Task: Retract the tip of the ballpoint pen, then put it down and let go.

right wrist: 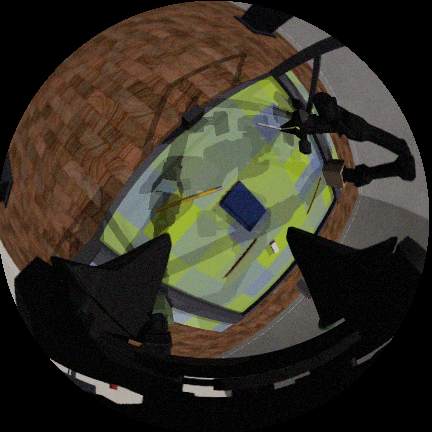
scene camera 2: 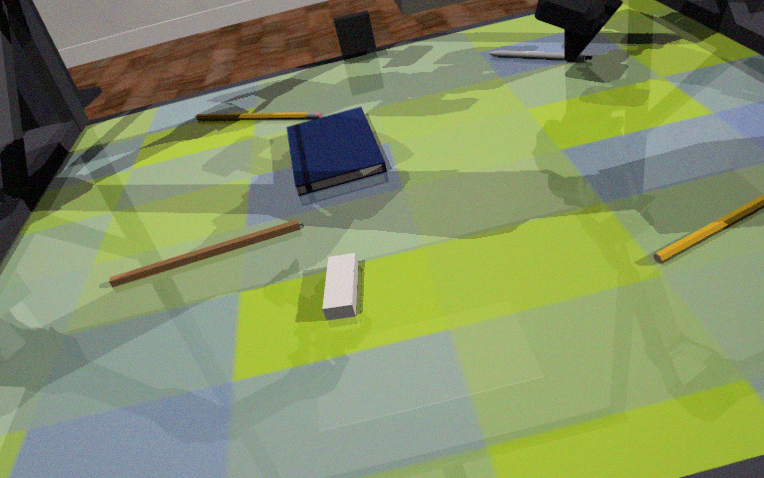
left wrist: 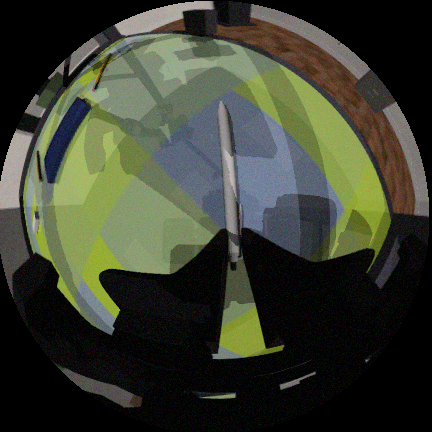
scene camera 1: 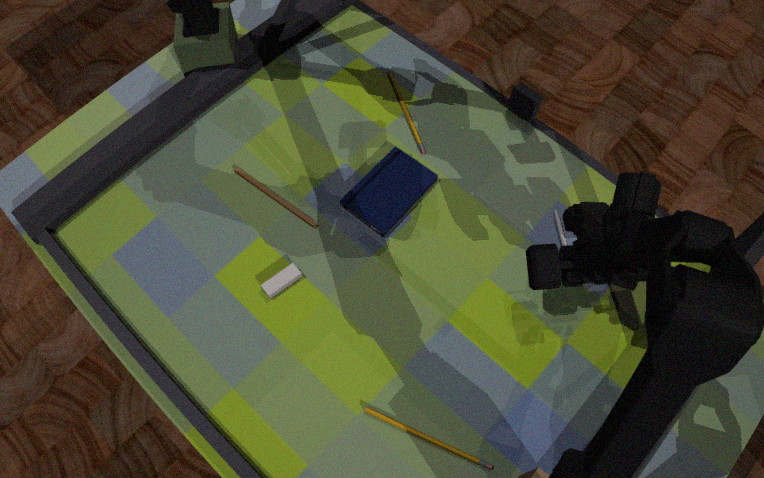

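Seen in the pictures: left gripper, between the fingertips: (right wrist: 280, 128) (scene camera 2: 571, 58) (left wrist: 233, 233) (scene camera 1: 570, 270); right gripper, between the fingertips: (right wrist: 230, 236); left arm's base, origin of its link: (right wrist: 344, 173); right arm's base, origin of its link: (right wrist: 155, 318) (scene camera 1: 201, 23).
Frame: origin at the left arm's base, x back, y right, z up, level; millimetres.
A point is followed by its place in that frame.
The white ballpoint pen (scene camera 1: 559, 227) @(z -97, x -221, y 399 mm) (scene camera 2: 529, 54) @(z -98, x -207, y 383 mm) (left wrist: 228, 175) @(z -96, x -196, y 377 mm) (right wrist: 268, 126) @(z -99, x -213, y 388 mm) lies on the checkered table top. In the left wrist view its pointed end is at the top, and its dark button end shows between the fingers. Whether the writing tip is out is too small to tell. My left gripper (scene camera 1: 567, 248) (scene camera 2: 571, 57) @(z -103, x -167, y 351 mm) (left wrist: 233, 233) @(z -103, x -167, y 351 mm) is low at the table, its fingertips shut on the pen near the button end; in scene camera 1 the arm hides that end. My right gripper (right wrist: 230, 236) @(z 176, x -548, y 437 mm) is open and empty, high above the table, away from the pen.
A navy notebook (scene camera 1: 389, 192) @(z -92, x -466, y 268 mm) (scene camera 2: 336, 147) @(z -92, x -467, y 260 mm) lies mid-table. A white eraser (scene camera 1: 281, 280) @(z -92, x -489, y 46 mm) (scene camera 2: 340, 284) @(z -92, x -491, y 41 mm), a brown pencil (scene camera 1: 276, 197) @(z -97, x -600, y 145 mm) (scene camera 2: 205, 253) @(z -99, x -605, y 141 mm) and two yellow pencils (scene camera 1: 406, 115) @(z -99, x -548, y 411 mm) (scene camera 1: 428, 437) @(z -98, x -179, y 11 mm) lie around it. A dark frame (scene camera 1: 140, 121) @(z -84, x -894, y 93 mm) runs along the table edges.
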